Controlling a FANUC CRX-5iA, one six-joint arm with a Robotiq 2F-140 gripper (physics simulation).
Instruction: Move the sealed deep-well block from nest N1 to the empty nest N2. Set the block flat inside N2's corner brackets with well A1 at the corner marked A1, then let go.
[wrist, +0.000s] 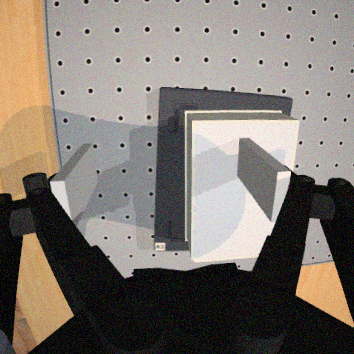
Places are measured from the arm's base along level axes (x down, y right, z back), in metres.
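Where they show: gripper, fingertip midpoint: (166, 159).
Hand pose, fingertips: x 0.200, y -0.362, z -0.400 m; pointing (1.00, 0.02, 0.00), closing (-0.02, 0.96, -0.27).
Each offset is from my fingertips to the top centre of the thing. "spot": to the spot under its first point. Level surfaces: height alone.
The sealed deep-well block {dy +0.067, dx -0.003, dz +0.017 m} (219, 220) shows its pale top in the wrist view, right of centre. It stands over a dark nest plate {spot: dy +0.022, dx +0.041, dz +0.063 m} (170, 210), toward the plate's right side. Its top overlaps the plate's right and lower edges in this view. A small A1 label {spot: dy +0.022, dx +0.041, dz +0.106 m} (160, 246) is at the plate's lower-left corner. Which nest this is cannot be read. The block's underside and the plate's right part are hidden. My gripper (166, 159) is open and empty. Its right finger overlaps the block's top in view; its left finger is over the board, left of the plate. No second nest shows.
A grey perforated board {dx +0.053 m} (105, 45) lies under the nest plate. Its left edge borders a wooden surface {dx +0.066 m} (22, 60), which also shows at the lower right. Shadows fall across the board left of the plate and on the block's top.
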